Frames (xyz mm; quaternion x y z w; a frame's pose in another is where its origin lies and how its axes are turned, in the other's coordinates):
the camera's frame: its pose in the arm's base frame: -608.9 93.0 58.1 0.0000 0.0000 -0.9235 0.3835
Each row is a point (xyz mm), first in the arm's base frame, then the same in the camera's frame.
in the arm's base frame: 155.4 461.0 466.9
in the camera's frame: -800.2 281.7 408.8
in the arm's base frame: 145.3 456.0 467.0
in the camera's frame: -789.5 278.0 408.9
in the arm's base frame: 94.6 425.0 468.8
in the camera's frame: -731.7 264.0 410.7
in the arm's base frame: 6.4 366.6 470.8
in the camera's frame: -628.1 242.7 412.7
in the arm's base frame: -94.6 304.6 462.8
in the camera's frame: -512.9 215.0 404.7
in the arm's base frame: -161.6 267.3 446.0
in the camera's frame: -439.2 193.8 387.9
